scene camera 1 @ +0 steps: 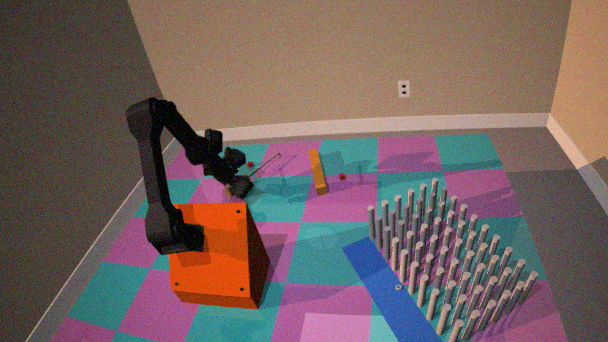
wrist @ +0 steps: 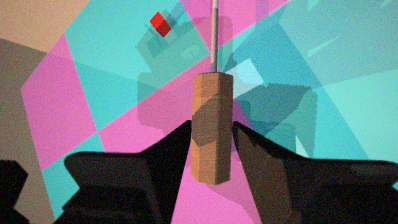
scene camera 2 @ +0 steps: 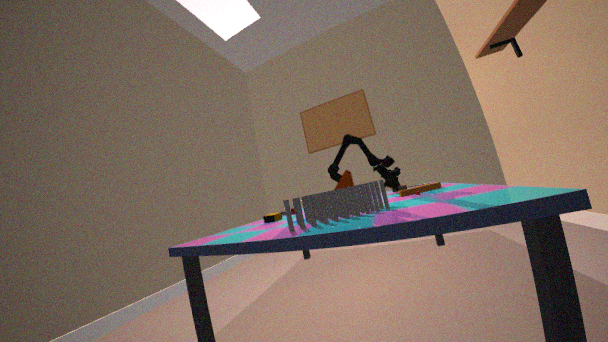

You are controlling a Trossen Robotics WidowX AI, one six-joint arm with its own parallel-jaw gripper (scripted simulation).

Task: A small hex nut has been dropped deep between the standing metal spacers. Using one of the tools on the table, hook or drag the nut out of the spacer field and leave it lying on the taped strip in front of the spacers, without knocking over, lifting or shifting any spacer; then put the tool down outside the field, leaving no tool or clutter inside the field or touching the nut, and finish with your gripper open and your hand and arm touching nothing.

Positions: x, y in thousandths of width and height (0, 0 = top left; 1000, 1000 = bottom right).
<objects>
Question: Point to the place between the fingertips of my gripper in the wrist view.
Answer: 531, 556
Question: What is my gripper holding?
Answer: A hook tool.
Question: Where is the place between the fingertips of my gripper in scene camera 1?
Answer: At 391, 542
</objects>
